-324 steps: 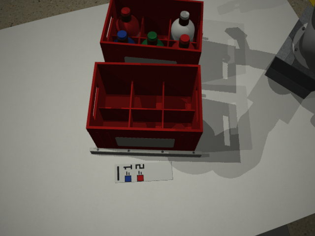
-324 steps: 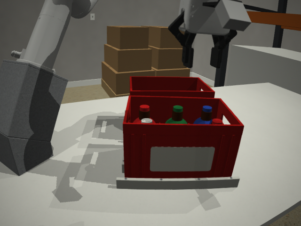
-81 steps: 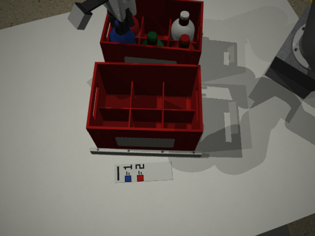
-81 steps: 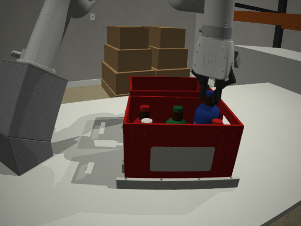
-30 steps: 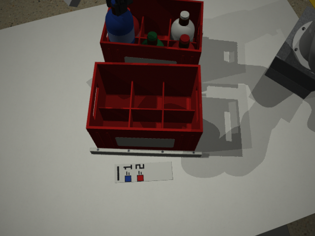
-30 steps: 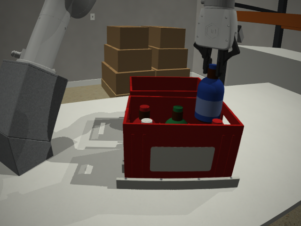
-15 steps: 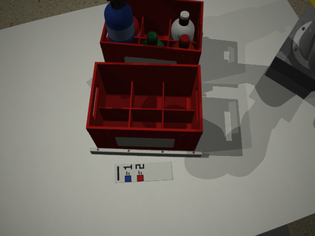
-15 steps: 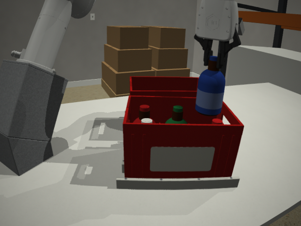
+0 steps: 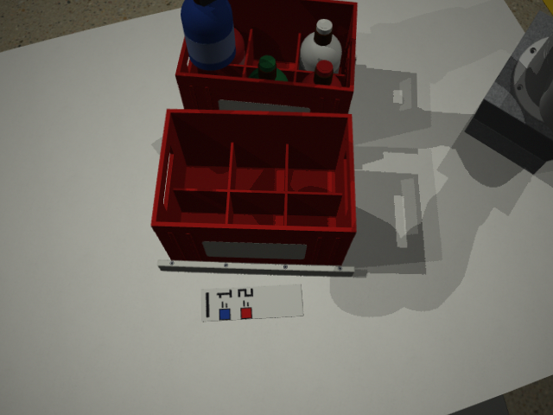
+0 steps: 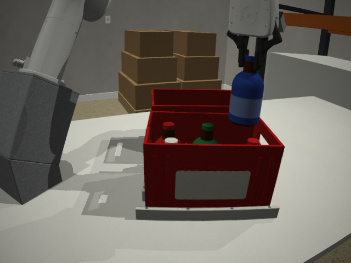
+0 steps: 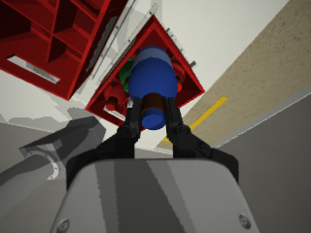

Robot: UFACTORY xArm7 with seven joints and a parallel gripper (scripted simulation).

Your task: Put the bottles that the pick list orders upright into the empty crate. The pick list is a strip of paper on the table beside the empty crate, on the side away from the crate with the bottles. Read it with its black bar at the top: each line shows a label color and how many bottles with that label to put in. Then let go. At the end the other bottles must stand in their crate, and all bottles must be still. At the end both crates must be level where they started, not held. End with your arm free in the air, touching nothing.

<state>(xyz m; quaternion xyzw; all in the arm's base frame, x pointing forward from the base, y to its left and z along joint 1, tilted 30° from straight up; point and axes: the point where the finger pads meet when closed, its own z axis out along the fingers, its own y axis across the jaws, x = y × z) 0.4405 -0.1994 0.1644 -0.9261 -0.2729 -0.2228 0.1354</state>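
Now: hand 70 mm above the blue bottle. Also, from my hand: red bottle (10 mm behind, 80 mm to the right, 230 mm below); green bottle (90 mm behind, 10 mm to the left, 230 mm below); white bottle (180 mm behind, 70 mm to the right, 230 mm below).
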